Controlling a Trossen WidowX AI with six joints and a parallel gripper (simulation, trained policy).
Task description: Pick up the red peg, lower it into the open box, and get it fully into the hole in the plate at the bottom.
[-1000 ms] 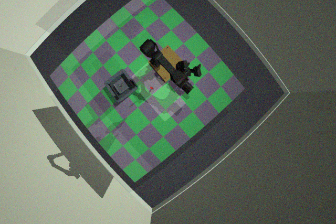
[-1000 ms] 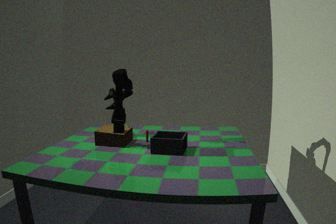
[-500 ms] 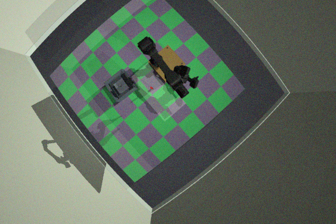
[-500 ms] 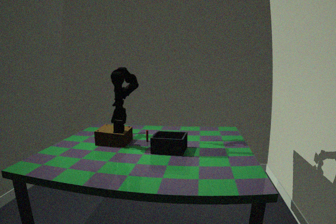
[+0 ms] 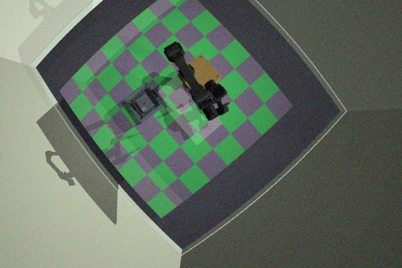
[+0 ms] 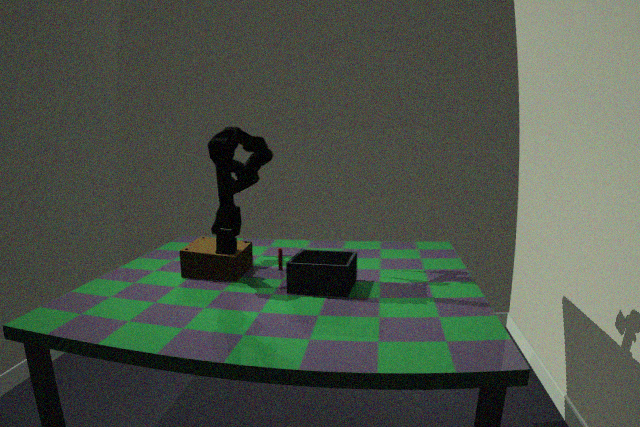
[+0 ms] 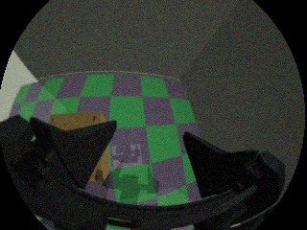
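Right now the red peg is 200 mm ahead of my gripper tip, 180 mm to the right of it and 210 mm below it. Also, from my gripper tip: dark box (340 mm ahead, 390 mm to the right, 230 mm below); then grey plate (340 mm ahead, 390 mm to the right, 210 mm below).
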